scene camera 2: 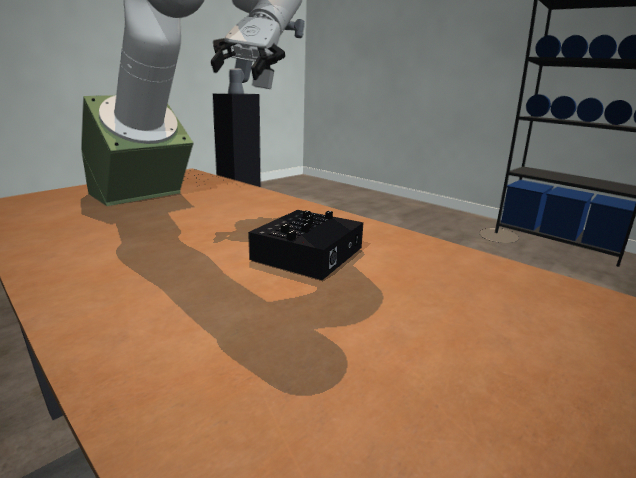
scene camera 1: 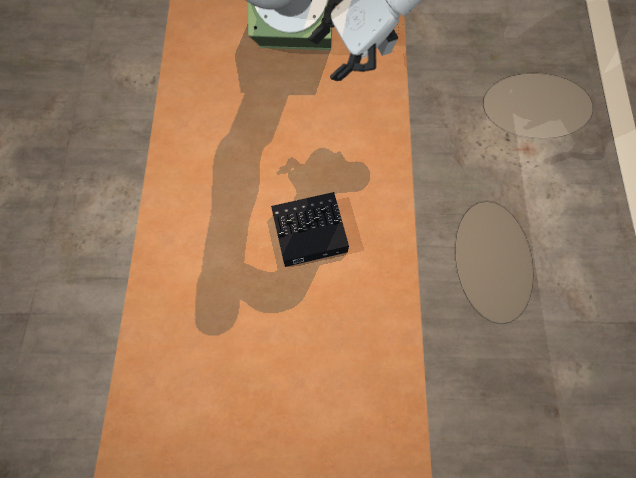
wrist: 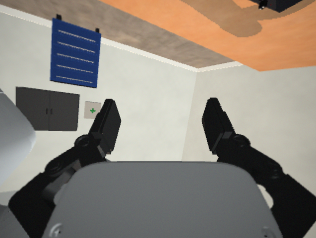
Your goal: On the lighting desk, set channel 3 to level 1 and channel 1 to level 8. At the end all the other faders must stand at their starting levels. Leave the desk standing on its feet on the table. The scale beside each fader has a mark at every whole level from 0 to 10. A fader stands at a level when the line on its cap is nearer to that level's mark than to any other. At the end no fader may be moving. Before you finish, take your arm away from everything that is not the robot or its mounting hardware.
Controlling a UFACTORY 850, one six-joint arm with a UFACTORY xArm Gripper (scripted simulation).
Scene:
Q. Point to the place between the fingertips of my gripper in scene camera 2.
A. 233,70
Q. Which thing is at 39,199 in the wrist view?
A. My gripper.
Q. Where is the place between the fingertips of my gripper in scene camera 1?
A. At 322,60

